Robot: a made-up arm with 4 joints. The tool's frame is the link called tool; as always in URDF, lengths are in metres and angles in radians.
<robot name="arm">
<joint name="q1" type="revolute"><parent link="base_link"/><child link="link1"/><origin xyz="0 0 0.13" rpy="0 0 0"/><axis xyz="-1 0 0"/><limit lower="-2.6" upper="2.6"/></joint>
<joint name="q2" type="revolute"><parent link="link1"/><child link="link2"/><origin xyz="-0.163 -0.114 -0.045" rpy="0 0 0"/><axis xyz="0 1 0"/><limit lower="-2.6" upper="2.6"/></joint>
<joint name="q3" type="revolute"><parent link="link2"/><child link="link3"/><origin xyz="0.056 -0.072 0.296" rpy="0 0 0"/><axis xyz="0 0 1"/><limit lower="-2.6" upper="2.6"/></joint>
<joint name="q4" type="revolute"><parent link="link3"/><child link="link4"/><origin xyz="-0.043 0.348 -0.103" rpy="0 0 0"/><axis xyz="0 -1 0"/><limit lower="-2.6" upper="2.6"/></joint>
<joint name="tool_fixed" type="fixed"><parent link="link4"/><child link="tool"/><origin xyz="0.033 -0.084 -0.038" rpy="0 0 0"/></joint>
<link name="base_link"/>
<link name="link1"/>
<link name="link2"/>
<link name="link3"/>
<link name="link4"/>
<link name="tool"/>
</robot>
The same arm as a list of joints. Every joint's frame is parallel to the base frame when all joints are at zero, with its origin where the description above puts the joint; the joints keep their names.
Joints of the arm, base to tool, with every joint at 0 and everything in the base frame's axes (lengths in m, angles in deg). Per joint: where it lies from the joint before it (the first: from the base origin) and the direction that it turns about. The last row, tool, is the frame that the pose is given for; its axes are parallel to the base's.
q1: offset 0 0 0.13 axis -1 0 0
q2: offset -0.163 -0.114 -0.045 axis 0 1 0
q3: offset 0.056 -0.072 0.296 axis 0 0 1
q4: offset -0.043 0.348 -0.103 axis 0 -1 0
tool: offset 0.033 -0.084 -0.038
Joint limits (deg, base to tool): -148.97..148.97 -148.97..148.97 -148.97..148.97 -148.97..148.97

